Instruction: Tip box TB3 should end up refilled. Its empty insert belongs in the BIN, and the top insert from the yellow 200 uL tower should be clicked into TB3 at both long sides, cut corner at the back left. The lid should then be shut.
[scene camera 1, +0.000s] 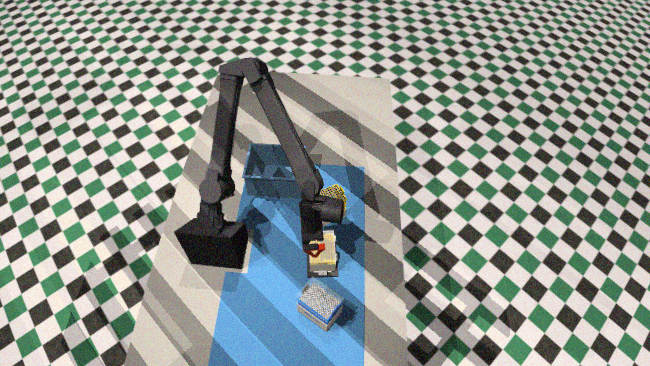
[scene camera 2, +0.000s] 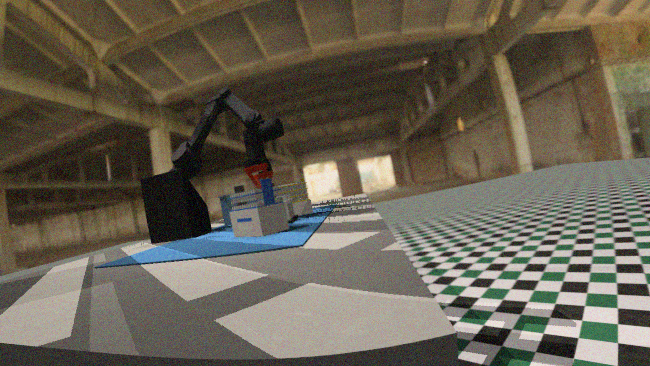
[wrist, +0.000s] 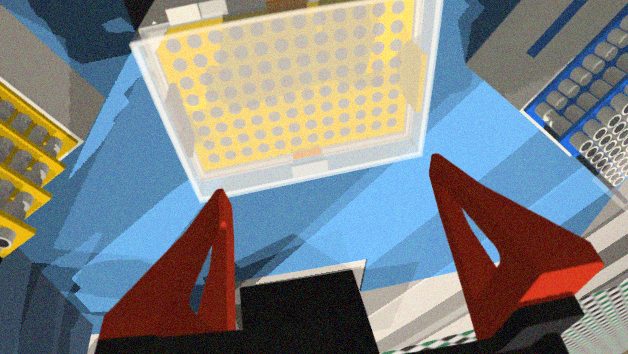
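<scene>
The tip box, taken as TB3 (scene camera 1: 327, 256), stands on a dark base; no label is readable. Its clear lid (wrist: 372, 156) lies over a yellow insert (wrist: 300, 107) with rows of grey holes; whether it is fully shut and whether the insert holds tips, I cannot tell. My gripper (wrist: 327, 180) (scene camera 1: 315, 251) (scene camera 2: 260, 182) is open and empty, above the box's arm-base side; the lid's near edge shows just beyond the fingertips. The yellow tower (wrist: 22, 145) (scene camera 1: 338, 192) shows stacked inserts and is partly hidden by the arm in scene camera 1. The bin (scene camera 1: 270, 177) stands behind the arm.
The blue tower (scene camera 1: 320, 305) (scene camera 2: 260, 221) (wrist: 565, 85) stands at an angle near the box, on the side away from the yellow tower. A blue upright (scene camera 2: 268, 192) rises by it. The blue mat (scene camera 1: 280, 300) lies under these things. The black arm base (scene camera 1: 215, 250) stands at the left.
</scene>
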